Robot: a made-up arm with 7 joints.
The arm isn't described. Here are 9 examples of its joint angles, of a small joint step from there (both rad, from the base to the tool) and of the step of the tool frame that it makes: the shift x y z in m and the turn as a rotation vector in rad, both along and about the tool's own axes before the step.
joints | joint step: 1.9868 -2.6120 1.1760 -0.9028 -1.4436 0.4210 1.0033 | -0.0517 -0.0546 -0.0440 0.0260 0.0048 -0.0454 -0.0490
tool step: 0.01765 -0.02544 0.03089 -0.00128 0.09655 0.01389
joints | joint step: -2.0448 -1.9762 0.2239 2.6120 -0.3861 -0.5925 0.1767 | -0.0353 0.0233 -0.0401 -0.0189 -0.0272 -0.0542 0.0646
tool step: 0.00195 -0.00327 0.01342 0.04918 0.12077 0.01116
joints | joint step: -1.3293 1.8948 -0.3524 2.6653 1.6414 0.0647 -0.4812 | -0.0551 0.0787 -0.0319 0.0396 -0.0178 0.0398 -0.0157
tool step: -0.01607 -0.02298 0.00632 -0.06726 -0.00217 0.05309
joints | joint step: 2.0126 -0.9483 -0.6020 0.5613 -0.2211 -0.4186 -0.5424 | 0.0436 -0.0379 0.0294 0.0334 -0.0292 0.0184 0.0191
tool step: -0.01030 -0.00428 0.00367 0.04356 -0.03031 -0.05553
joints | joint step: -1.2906 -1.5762 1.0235 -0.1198 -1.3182 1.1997 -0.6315 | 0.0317 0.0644 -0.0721 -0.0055 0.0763 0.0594 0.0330
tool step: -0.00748 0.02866 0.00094 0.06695 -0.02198 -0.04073
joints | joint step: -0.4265 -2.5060 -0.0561 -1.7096 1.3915 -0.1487 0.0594 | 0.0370 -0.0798 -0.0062 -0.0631 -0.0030 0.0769 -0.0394
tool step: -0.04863 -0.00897 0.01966 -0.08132 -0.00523 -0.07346
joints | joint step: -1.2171 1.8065 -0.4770 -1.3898 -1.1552 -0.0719 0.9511 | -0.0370 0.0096 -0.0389 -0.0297 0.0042 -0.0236 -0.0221
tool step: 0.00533 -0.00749 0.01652 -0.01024 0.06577 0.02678
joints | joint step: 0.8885 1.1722 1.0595 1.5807 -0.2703 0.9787 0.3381 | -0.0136 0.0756 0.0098 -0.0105 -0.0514 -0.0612 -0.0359
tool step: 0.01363 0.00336 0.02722 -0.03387 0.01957 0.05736
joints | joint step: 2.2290 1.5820 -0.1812 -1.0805 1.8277 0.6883 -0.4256 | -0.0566 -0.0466 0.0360 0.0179 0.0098 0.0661 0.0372
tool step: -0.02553 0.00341 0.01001 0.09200 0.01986 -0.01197
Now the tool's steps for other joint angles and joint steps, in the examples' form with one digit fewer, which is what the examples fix.
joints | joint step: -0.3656 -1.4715 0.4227 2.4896 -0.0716 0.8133 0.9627 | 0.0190 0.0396 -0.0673 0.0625 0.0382 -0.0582 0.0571
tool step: -0.0114 0.0096 -0.0105 0.1044 0.0098 -0.0351
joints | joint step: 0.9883 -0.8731 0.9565 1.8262 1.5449 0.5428 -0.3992 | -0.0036 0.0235 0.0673 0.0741 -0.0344 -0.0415 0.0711
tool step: 0.0378 -0.0086 -0.0162 0.1186 0.0046 0.1636
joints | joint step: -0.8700 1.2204 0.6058 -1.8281 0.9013 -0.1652 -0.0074 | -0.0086 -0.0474 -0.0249 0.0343 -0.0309 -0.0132 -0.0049
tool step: -0.0176 -0.0039 0.0195 -0.0485 0.0563 0.0120
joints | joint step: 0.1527 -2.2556 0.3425 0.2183 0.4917 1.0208 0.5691 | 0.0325 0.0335 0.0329 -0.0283 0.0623 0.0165 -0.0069
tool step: -0.0195 -0.0129 -0.0213 0.0281 -0.0737 0.0120
